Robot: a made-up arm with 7 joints.
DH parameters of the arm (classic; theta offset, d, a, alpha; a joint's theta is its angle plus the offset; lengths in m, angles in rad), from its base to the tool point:
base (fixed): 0 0 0 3.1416
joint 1: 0 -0.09 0.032 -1.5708
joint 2: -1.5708 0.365 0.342 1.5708
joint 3: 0 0.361 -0.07 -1.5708
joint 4: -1.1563 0 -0.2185 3.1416
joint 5: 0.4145 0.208 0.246 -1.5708
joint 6: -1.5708 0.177 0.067 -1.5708
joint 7: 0 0.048 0.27 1.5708
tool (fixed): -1.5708 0.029 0 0
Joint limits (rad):
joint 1: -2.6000..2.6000
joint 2: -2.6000..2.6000
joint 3: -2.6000..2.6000
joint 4: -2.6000..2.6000
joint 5: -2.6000..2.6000
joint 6: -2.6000..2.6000
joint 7: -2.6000..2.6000
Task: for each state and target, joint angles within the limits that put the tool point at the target. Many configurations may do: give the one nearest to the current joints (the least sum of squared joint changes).
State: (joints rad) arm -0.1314 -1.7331 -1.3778 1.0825 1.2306 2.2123 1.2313
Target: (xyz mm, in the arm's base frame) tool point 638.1 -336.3 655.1
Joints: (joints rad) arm -0.5187 -2.3000 -1.0864 0.9421 1.3033 2.1591 1.4077
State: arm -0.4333 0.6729 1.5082 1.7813 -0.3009 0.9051 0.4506
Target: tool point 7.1 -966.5 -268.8
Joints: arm -0.5893 -0.1294 2.0791 1.7582 -0.0188 1.1835 0.2114
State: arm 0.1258 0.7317 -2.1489 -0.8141 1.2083 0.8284 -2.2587
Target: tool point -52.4 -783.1 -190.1
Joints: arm 0.6120 0.5077 -2.1146 -0.4683 0.9448 0.7816 -2.2486
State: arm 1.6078 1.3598 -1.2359 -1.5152 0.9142 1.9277 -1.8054
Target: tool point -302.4 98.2 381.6
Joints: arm 2.2184 1.8993 -1.3975 -1.1807 0.6860 2.0472 -1.9079
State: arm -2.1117 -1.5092 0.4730 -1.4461 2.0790 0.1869 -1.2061
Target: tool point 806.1 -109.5 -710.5
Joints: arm -2.3404 -0.6572 0.6995 -1.4215 2.0103 0.3019 -1.1137
